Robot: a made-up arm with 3 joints. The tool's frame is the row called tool. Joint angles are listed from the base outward. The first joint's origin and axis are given. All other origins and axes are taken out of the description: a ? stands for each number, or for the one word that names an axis. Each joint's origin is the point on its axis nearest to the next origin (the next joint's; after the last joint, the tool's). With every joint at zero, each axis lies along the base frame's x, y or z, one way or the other. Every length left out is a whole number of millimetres.
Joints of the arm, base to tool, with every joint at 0 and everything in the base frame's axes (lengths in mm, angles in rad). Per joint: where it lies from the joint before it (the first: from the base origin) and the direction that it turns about. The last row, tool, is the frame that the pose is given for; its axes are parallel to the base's.
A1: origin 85 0 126 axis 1 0 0
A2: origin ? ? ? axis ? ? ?
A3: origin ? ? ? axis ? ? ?
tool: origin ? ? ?
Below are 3 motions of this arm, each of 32 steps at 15 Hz.
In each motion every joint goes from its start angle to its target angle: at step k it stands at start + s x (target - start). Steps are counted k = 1, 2, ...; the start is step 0. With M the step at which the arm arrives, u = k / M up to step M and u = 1 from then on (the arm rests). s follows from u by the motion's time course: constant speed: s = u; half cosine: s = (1 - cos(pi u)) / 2; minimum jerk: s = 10 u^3 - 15 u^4 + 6 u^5.
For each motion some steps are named. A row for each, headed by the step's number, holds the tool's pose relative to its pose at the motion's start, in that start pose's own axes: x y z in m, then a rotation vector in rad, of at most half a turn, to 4 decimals.
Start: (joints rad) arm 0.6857 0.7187 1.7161
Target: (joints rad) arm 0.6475 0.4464 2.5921
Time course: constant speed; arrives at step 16
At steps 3, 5, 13, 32:
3: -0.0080 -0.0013 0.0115 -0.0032 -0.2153 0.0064
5: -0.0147 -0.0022 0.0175 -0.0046 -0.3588 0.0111
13: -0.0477 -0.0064 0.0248 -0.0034 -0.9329 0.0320
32: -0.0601 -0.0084 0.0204 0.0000 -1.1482 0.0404

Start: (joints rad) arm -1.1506 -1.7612 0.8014
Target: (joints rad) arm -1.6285 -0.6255 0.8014
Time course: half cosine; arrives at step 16
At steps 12, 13, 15, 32:
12: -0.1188 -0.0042 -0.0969 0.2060 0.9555 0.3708
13: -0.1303 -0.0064 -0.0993 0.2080 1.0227 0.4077
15: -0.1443 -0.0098 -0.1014 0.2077 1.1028 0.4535
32: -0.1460 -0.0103 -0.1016 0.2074 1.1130 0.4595

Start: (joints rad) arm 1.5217 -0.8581 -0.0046
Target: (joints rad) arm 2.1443 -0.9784 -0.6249
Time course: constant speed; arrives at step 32
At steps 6, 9, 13, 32:
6: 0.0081 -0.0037 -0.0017 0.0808 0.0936 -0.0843
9: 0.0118 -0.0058 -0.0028 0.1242 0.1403 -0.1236
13: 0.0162 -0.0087 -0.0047 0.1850 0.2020 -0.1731
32: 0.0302 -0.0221 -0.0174 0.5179 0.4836 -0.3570

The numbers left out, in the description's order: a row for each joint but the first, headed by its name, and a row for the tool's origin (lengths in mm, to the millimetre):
A2: xyz 0 26 -163, axis 0 1 0
A3: xyz 145 0 -20, axis 0 -1 0
tool: xyz 70 0 63

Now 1 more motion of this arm.
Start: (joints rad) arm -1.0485 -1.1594 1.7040
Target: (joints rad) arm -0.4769 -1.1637 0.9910
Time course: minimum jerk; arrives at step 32
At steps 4, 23, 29, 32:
4: 0.0008 0.0007 -0.0010 -0.0088 0.0114 -0.0026
23: 0.0281 0.0079 -0.0661 -0.4170 0.5976 -0.2752
29: 0.0292 0.0038 -0.0761 -0.4680 0.6844 -0.3412
32: 0.0292 0.0035 -0.0766 -0.4706 0.6890 -0.3449

